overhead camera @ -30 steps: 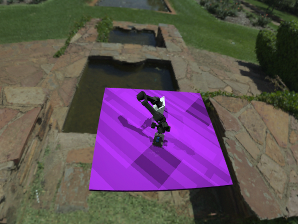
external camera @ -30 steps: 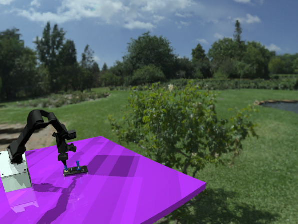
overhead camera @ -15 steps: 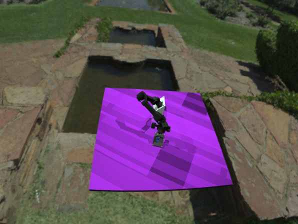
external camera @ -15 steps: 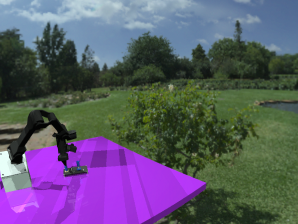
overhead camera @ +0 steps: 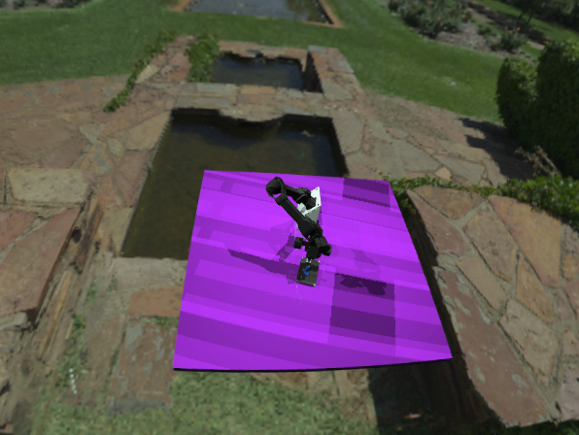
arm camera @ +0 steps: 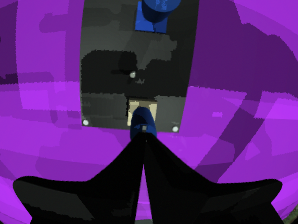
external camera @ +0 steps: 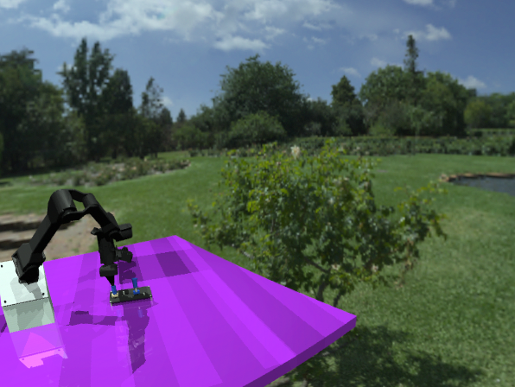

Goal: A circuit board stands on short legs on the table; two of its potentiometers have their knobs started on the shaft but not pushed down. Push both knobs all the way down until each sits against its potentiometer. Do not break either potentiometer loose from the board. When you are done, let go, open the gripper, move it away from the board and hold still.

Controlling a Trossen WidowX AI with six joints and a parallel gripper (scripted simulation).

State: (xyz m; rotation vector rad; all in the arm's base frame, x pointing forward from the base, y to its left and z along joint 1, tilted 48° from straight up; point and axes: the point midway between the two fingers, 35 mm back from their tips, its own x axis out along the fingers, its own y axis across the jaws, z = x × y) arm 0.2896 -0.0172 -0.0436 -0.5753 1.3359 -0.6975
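The blue knob lies 10 mm below my gripper tip.
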